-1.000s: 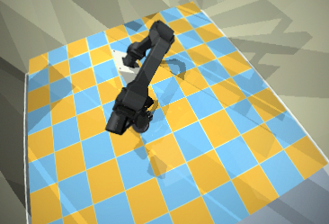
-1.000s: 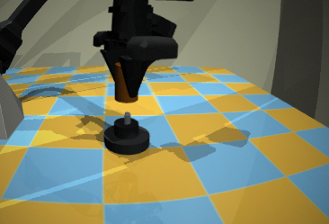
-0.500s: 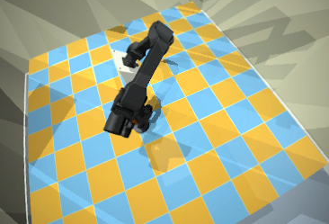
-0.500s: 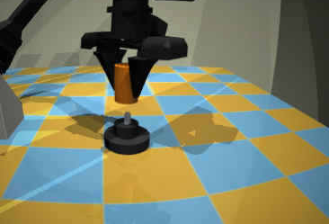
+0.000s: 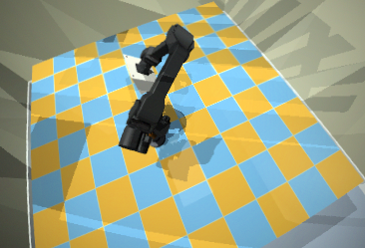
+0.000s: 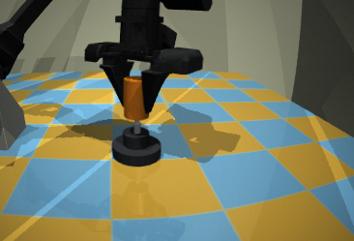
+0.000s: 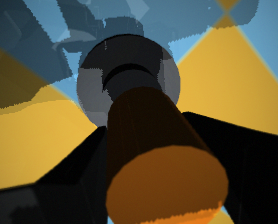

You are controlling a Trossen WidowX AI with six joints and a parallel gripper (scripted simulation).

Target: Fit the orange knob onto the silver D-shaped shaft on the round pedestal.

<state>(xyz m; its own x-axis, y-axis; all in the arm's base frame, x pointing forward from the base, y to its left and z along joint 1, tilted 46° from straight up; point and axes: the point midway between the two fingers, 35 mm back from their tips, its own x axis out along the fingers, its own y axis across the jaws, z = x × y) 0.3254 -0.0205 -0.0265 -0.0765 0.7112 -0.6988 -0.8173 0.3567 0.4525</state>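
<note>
My gripper tip is now 50 mm above the round pedestal. Round my gripper tip: orange knob: 30 mm above.
</note>
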